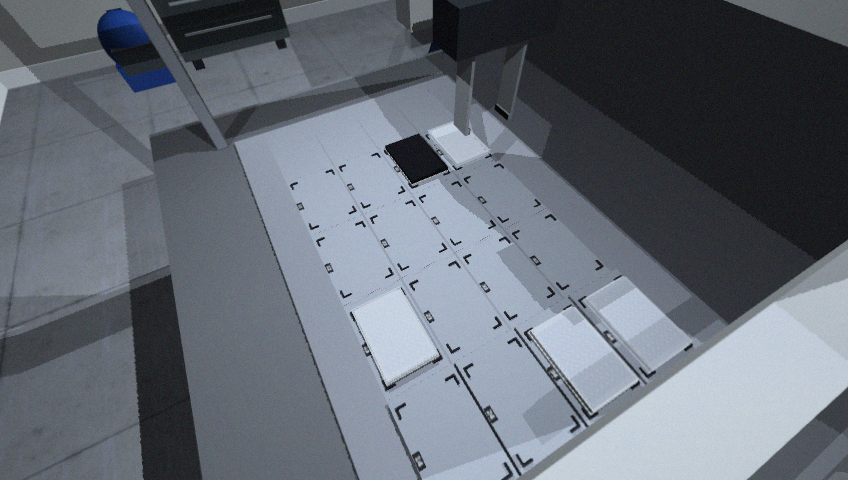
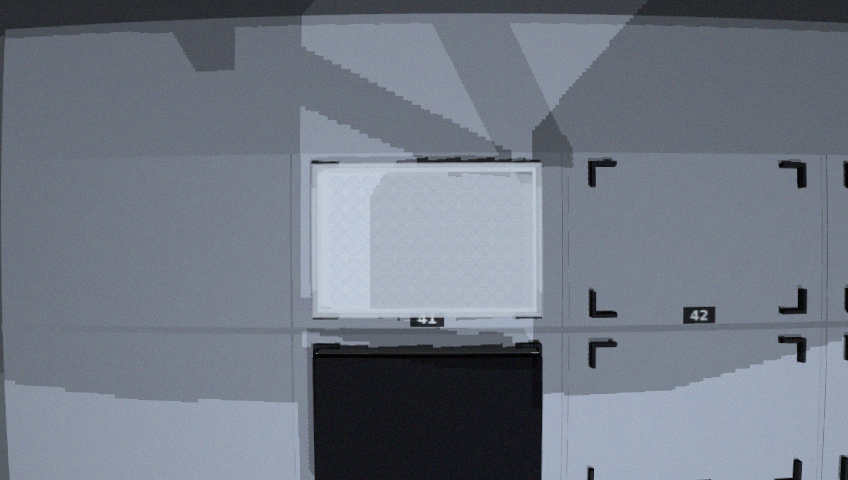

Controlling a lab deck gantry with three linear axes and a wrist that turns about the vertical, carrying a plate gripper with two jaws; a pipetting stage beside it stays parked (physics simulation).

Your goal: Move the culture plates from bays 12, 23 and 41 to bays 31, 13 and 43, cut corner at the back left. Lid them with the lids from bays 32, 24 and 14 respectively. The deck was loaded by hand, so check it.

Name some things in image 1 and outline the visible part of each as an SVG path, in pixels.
The gripper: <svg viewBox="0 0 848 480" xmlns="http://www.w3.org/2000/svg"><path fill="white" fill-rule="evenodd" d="M433 0L433 43L457 62L454 125L464 136L470 135L469 119L476 56L506 46L502 79L495 110L506 120L511 119L528 40L555 31L563 0Z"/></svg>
A black plate-sized piece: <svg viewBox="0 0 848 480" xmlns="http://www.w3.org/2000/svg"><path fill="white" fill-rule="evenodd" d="M420 134L385 145L385 149L412 184L448 170L448 166Z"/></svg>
A thin pale lid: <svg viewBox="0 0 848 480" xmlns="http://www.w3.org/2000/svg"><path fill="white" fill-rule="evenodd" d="M400 286L351 309L386 386L439 356L436 347Z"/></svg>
A thin pale lid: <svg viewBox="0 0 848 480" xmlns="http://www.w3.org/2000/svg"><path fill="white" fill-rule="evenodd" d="M427 130L430 137L456 166L490 153L490 149L471 130L470 135L464 136L454 125L454 121Z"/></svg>
